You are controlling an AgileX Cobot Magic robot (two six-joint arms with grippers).
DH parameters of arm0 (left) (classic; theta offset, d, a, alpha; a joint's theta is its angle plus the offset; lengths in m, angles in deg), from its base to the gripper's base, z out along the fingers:
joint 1: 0 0.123 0 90
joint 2: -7.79 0 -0.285 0
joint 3: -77.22 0 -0.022 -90
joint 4: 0 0.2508 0 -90
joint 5: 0 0 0.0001 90
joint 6: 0 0.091 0 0
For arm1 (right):
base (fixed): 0 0 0 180
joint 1: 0 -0.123 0 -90
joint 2: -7.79 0 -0.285 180
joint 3: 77.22 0 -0.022 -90
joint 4: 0 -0.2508 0 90
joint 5: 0 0 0.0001 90
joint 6: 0 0.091 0 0
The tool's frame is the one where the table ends.
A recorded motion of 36 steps. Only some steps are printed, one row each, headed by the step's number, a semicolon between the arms.
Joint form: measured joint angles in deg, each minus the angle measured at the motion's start. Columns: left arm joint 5, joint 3, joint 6, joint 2, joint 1, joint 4; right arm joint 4, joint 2, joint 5, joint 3, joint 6, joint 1.
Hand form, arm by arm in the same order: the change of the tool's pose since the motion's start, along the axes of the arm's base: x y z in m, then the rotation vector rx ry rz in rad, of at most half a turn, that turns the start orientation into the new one. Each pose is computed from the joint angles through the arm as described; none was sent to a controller.
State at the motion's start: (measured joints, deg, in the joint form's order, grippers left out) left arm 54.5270 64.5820 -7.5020 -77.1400 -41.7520 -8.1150; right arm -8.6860 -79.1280 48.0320 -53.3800 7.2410 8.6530
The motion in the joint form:
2: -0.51 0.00 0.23 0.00 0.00 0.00; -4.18 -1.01 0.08 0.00 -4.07 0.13
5: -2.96 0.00 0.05 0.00 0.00 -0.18; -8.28 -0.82 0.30 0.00 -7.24 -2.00
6: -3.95 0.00 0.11 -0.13 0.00 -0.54; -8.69 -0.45 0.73 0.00 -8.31 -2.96
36: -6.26 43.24 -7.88 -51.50 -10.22 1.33; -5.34 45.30 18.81 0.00 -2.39 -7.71
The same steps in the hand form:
2: 0.0006 -0.0004 0.0004 -0.0046 -0.0083 -0.0023; 0.0032 0.0038 -0.0038 0.0435 0.0025 0.0371
5: 0.0032 -0.0026 0.0023 -0.0354 -0.0371 0.0070; 0.0042 0.0184 -0.0019 0.0887 -0.0134 0.0999
6: 0.0043 -0.0040 0.0026 -0.0493 -0.0447 0.0096; 0.0030 0.0235 -0.0003 0.0892 -0.0155 0.1332
36: 0.1041 -0.2069 -0.1252 0.0111 0.0609 -0.0474; -0.1862 0.0481 0.1223 0.0269 -0.4796 0.2340

